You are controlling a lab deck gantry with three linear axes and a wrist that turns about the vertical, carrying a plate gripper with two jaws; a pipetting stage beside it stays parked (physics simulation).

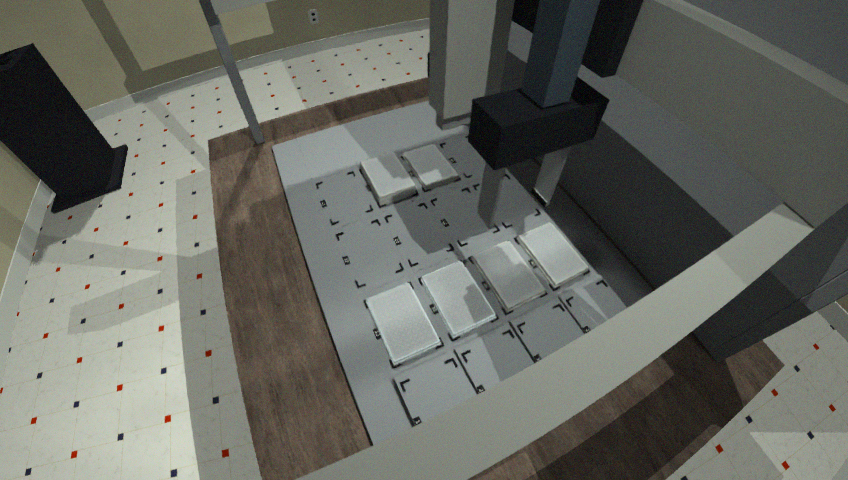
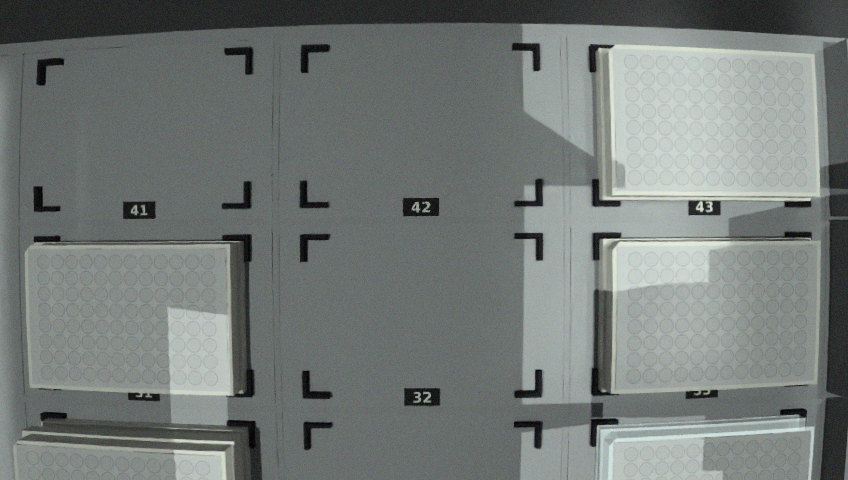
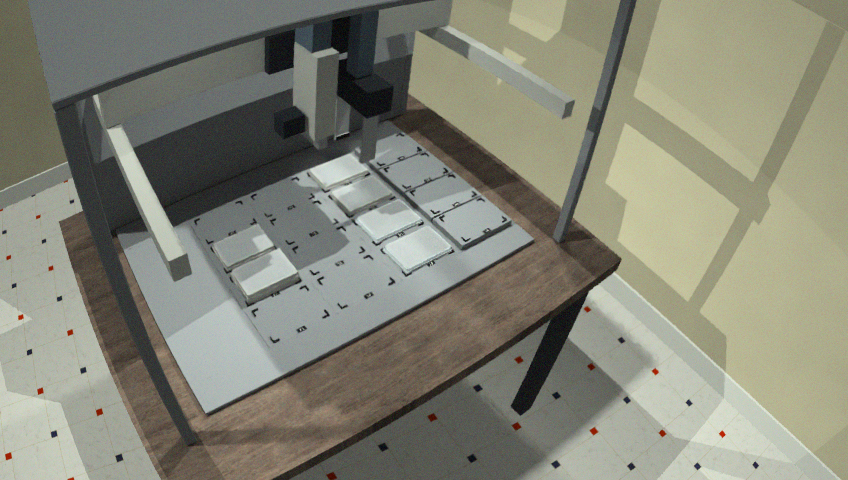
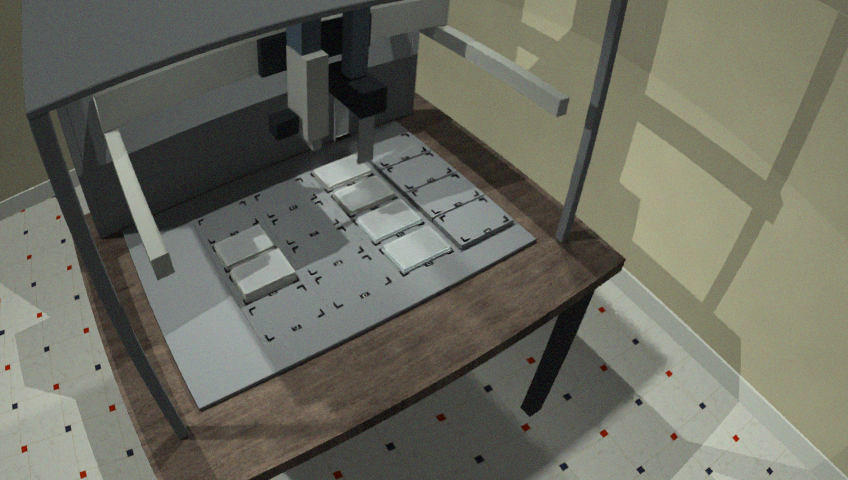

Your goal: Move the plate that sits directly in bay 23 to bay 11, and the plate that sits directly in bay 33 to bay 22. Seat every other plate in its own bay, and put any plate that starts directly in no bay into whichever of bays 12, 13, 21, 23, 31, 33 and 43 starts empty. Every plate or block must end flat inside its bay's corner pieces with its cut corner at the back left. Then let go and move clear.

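My gripper is open, its two jaws apart with nothing between them, high over the back of the deck. The bay 23 plate has pale bluish edges. The bay 33 plate lies behind it. Other plates lie in bay 43, bay 13 and bay 31. A taller stack with two rims stands in bay 21. Bays 11 and 22 hold no plate.
The parked pipetting stage hangs beside the gripper. Raised bays line the right side. Pale side beams and dark posts frame the deck. Bays 41, 42 and 32 hold no plates.
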